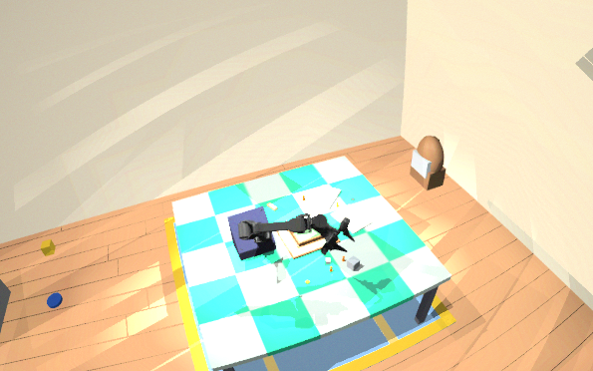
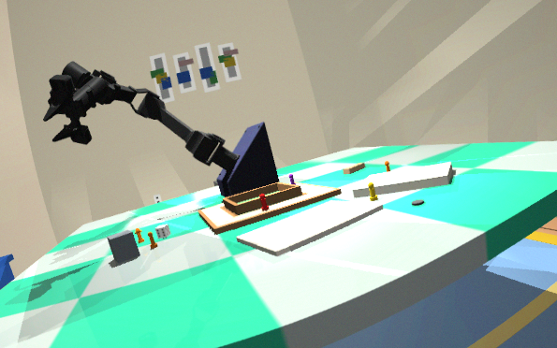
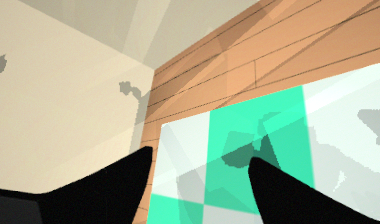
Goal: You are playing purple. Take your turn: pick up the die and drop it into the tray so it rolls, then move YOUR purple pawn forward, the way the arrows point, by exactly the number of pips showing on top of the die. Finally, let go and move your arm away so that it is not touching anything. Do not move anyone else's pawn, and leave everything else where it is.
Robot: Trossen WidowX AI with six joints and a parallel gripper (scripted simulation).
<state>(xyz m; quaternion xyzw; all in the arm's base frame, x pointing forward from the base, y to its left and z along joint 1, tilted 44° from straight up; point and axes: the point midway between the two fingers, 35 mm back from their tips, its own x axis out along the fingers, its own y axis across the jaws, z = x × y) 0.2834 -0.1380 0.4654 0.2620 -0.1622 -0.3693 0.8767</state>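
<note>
The white die lies 29 cm below my gripper tip, 20 cm to the left of it and 2 cm behind it. Also, from my gripper tip: grey block: 28 cm below, 13 cm to the left, 9 cm ahead; then purple pawn: 56 cm to the left, 28 cm below, 13 cm behind; then red pawn: 44 cm to the left, 28 cm below, 6 cm ahead.
</note>
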